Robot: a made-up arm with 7 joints.
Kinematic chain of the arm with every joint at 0, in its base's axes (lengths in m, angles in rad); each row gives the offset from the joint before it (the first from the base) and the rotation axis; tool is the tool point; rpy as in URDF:
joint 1: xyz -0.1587 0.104 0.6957 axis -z
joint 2: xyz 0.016 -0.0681 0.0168 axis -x
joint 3: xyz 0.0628 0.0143 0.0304 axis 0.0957 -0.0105 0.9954
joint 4: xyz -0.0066 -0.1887 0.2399 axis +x
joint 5: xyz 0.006 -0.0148 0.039 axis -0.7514 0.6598 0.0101
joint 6: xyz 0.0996 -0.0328 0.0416 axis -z
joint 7: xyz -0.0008 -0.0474 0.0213 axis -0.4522 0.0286 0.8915
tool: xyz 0.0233 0.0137 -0.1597 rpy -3.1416 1.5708 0
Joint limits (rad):
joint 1: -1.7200..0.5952
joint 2: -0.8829..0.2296
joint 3: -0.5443..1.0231
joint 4: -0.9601..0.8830
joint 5: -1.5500..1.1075
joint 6: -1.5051..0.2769
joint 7: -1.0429..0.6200
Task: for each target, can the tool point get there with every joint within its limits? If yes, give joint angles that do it. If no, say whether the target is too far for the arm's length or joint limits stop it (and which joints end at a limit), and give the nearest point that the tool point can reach.
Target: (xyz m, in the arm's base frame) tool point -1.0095 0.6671 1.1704
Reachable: no: too far | nearest point -0.2810 0.4206 1.0541 | short by 0.778 m
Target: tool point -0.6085 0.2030 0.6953
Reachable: no: joint limits stop it (at a limit: joint 1, joint 2, joint 3, joint 5, joint 6) | nearest point -0.3774 -0.1686 0.6741 | short by 0.438 m
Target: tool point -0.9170 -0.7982 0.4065
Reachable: no: too far | nearest point -0.4559 -0.3634 0.6843 | short by 0.692 m
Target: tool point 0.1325 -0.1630 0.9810
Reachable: yes | joints 0.0845 -0.2640 0.4855 0.1978 -0.9021 -0.8844 -0.4387
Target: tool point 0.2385 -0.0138 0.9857
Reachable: yes | joints -0.2235 -0.4014 0.8664 0.3187 -1.0627 -0.8920 -0.0548
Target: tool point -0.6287 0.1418 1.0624
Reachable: no: joint limits stop it (at a limit: joint 1, joint 2, joint 3, joint 5, joint 6) | nearest point -0.3790 -0.1099 1.0702 | short by 0.355 m
